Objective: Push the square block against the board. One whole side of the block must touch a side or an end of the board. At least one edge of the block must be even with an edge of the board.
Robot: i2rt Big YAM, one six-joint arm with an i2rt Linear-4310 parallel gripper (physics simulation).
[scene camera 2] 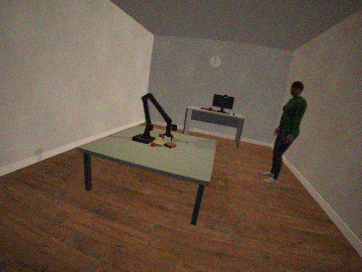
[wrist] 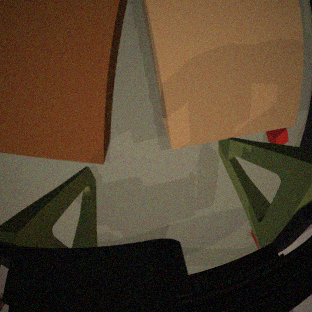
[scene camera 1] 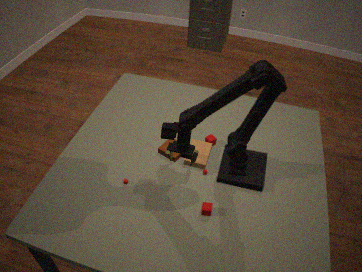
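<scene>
The orange-brown square block lies flat on the table, partly behind the gripper in the first scene view. The light tan board lies beside it. In the wrist view a wedge of table separates them, narrower at the top and wider toward the gripper; their far ends are out of that view. My gripper is open and empty, fingers pointing down. In the wrist view its left fingertip is just below the block's near edge, its right one at the board's near edge; contact is unclear.
A small red cube lies close to the board's near edge. A larger red cube is by the board's far corner. Another red cube and a tiny one lie farther off. The arm base stands right of the board.
</scene>
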